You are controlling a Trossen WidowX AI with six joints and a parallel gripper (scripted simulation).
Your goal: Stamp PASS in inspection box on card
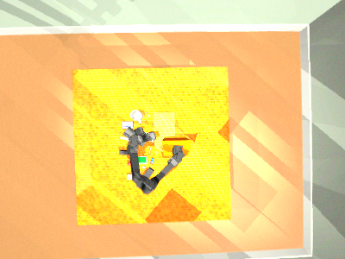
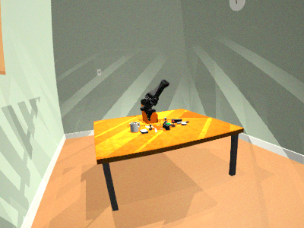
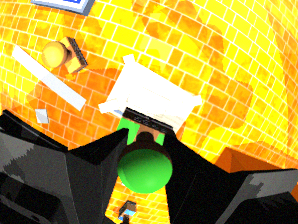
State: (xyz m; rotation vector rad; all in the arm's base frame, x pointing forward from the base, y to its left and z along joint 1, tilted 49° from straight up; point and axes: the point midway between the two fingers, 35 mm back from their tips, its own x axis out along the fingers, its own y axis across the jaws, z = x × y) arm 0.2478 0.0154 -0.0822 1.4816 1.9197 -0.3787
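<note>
Now: the white card 100 mm below my gripper tip and 10 mm behind it. From my gripper tip the other things lie so: green-topped stamp: right at my gripper tip; white mug: 160 mm to the right, 80 mm ahead, 60 mm below; green flat pad: 190 mm to the left, 90 mm below, 30 mm ahead.
</note>
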